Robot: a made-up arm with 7 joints.
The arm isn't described. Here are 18 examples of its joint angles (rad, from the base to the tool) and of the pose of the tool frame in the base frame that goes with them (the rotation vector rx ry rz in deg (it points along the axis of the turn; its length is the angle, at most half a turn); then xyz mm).
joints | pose
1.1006 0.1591 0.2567 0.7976 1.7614 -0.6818 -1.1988 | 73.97 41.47 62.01 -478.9 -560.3 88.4
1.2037 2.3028 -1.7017 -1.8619 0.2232 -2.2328 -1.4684 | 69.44 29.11 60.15 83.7 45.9 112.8
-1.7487 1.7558 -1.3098 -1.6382 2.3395 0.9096 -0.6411 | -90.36 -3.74 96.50 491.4 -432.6 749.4
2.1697 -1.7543 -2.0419 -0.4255 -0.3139 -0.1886 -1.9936 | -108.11 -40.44 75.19 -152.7 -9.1 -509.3
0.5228 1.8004 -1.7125 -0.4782 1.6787 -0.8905 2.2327 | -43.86 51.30 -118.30 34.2 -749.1 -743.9
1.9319 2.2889 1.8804 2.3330 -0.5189 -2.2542 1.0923 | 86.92 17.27 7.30 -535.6 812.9 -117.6
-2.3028 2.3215 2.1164 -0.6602 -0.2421 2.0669 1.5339 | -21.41 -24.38 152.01 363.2 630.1 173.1
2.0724 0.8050 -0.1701 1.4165 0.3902 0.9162 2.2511 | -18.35 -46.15 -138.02 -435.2 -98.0 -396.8
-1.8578 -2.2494 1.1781 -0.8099 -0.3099 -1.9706 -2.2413 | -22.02 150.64 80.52 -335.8 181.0 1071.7
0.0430 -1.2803 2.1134 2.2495 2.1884 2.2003 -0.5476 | 9.07 -39.36 11.76 314.1 -832.3 -79.3
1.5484 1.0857 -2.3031 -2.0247 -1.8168 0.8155 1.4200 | 1.60 116.21 -11.64 -532.7 428.4 -232.2
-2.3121 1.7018 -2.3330 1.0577 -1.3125 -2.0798 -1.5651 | -83.95 -35.06 -51.07 143.5 300.0 585.2
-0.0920 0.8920 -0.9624 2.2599 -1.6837 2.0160 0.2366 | 63.60 40.16 44.63 -591.3 -451.7 174.1
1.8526 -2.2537 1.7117 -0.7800 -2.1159 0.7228 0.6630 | 40.66 -38.85 71.67 -118.7 667.7 -813.0
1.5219 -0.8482 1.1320 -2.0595 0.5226 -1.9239 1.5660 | -42.47 97.98 -95.93 -106.5 638.3 -1042.3
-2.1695 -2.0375 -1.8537 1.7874 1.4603 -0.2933 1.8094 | -10.57 5.00 -43.38 751.9 224.8 252.1
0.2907 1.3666 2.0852 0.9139 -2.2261 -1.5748 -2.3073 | -122.75 9.39 -46.44 -71.8 -901.5 -115.7
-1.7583 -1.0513 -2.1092 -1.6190 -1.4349 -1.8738 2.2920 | 26.80 60.27 -76.03 40.9 592.6 253.1
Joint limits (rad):
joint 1: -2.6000..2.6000
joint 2: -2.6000..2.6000
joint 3: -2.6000..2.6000
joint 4: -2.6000..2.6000
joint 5: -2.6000..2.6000
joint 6: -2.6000..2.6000
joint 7: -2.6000..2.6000
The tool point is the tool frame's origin. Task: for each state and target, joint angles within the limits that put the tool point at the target. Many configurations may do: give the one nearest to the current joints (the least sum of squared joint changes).
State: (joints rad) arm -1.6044 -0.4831 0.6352 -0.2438 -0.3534 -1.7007 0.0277
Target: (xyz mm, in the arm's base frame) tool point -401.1 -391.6 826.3
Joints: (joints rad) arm -1.6118 -0.4483 0.6726 -0.1954 -0.3547 -1.7459 0.0042
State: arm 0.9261 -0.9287 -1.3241 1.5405 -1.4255 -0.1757 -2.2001
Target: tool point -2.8 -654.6 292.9
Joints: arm 0.3031 -1.0692 -1.4743 1.6117 -1.3017 -0.1502 -2.4859
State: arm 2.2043 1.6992 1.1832 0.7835 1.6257 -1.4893 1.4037
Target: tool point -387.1 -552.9 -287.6
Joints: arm 1.6618 0.8284 1.3275 0.7583 1.5939 -1.3095 1.6971
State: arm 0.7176 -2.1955 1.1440 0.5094 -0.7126 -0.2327 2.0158
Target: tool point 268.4 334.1 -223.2
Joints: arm 0.7861 -2.1684 1.4320 1.1348 -0.2959 -0.1502 2.0390
